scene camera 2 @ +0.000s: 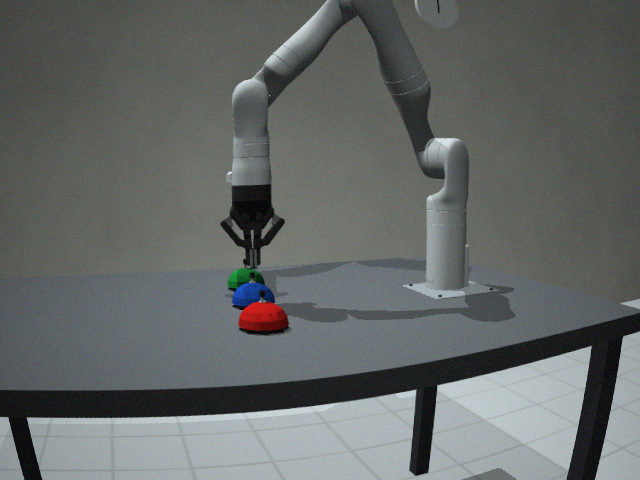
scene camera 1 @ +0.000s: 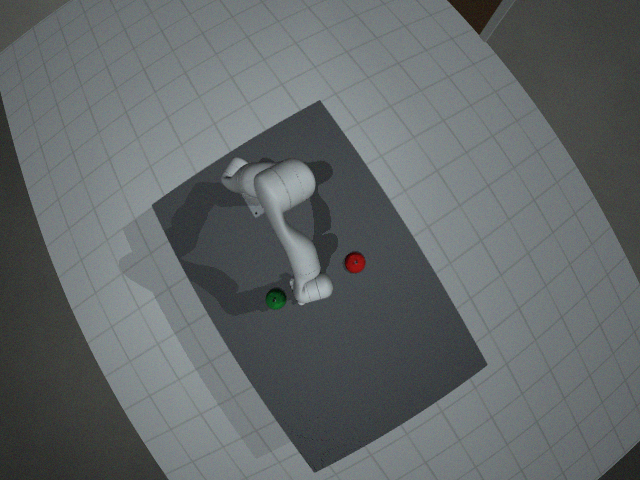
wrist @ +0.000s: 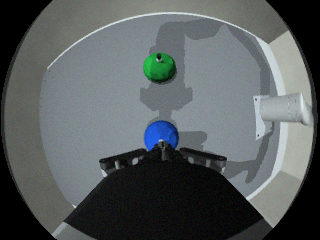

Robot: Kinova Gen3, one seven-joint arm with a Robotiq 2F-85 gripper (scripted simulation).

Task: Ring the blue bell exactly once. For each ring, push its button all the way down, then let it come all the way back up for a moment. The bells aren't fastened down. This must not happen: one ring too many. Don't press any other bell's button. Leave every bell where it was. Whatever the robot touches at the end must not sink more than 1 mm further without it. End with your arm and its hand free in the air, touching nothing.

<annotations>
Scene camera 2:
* gripper: 253,268
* red bell: 261,317
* blue bell: 248,293
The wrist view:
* gripper: 162,146
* green bell: 162,68
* blue bell: 157,131
</annotations>
